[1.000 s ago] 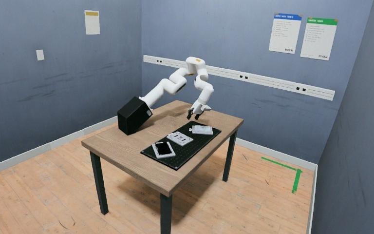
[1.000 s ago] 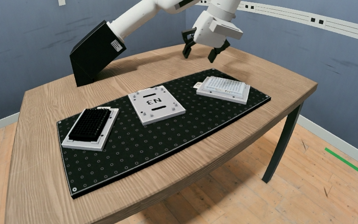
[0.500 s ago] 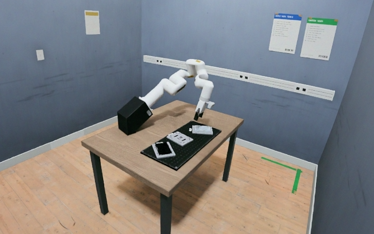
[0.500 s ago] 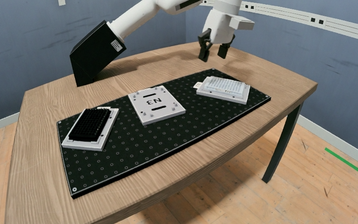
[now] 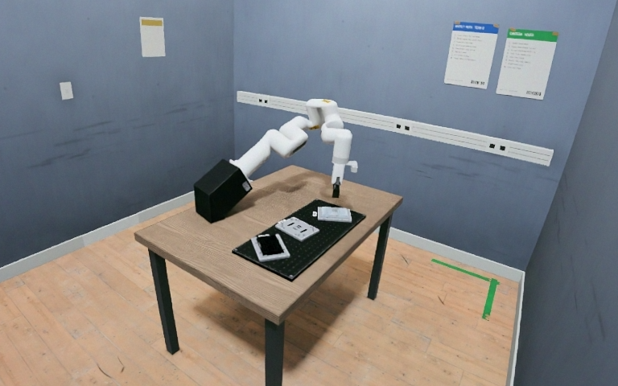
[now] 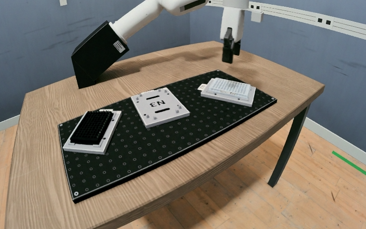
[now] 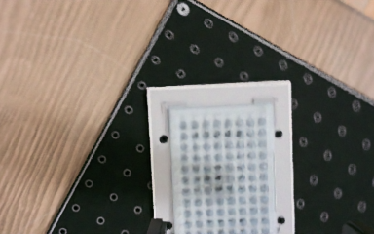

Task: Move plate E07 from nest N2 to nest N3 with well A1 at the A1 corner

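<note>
Right now my hand is 110 mm above the clear well plate. Round my hand: black well plate: 430 mm to the right, 110 mm below, 40 mm behind; nest N1: 430 mm to the right, 120 mm below, 40 mm behind.
</note>
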